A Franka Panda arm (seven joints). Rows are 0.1 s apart.
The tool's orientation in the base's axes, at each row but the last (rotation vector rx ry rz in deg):
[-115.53 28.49 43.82]
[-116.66 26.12 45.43]
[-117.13 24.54 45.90]
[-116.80 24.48 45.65]
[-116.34 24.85 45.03]
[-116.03 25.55 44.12]
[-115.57 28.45 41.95]
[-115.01 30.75 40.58]
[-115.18 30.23 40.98]
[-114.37 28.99 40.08]
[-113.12 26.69 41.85]
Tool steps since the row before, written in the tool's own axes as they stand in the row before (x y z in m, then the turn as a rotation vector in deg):
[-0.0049 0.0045 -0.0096 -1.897 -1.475 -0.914]
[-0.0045 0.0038 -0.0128 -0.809 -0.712 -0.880]
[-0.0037 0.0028 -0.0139 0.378 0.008 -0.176]
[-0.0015 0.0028 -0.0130 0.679 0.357 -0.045]
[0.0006 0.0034 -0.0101 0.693 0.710 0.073]
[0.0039 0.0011 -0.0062 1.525 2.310 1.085]
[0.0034 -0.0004 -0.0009 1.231 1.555 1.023]
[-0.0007 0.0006 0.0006 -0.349 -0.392 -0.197]
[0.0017 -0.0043 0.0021 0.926 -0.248 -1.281]
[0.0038 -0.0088 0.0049 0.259 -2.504 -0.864]
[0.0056 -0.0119 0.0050 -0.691 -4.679 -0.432]
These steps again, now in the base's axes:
[-0.0032 -0.0103 0.0045 -0.195 0.080 2.562]
[-0.0009 -0.0127 0.0060 0.142 -0.331 1.344]
[0.0010 -0.0131 0.0065 0.339 -0.151 -0.190]
[0.0022 -0.0124 0.0046 0.314 -0.235 -0.661]
[0.0022 -0.0103 0.0016 0.081 -0.328 -0.936]
[0.0044 -0.0059 -0.0008 -0.573 -0.338 -2.898]
[0.0030 -0.0008 -0.0016 -0.322 0.011 -2.208]
[-0.0010 0.0003 -0.0002 0.036 0.054 0.557]
[0.0033 0.0038 0.0006 1.193 -1.063 0.072]
[0.0068 0.0083 0.0011 1.931 0.437 1.779]
[0.0097 0.0100 0.0022 2.371 1.884 3.659]

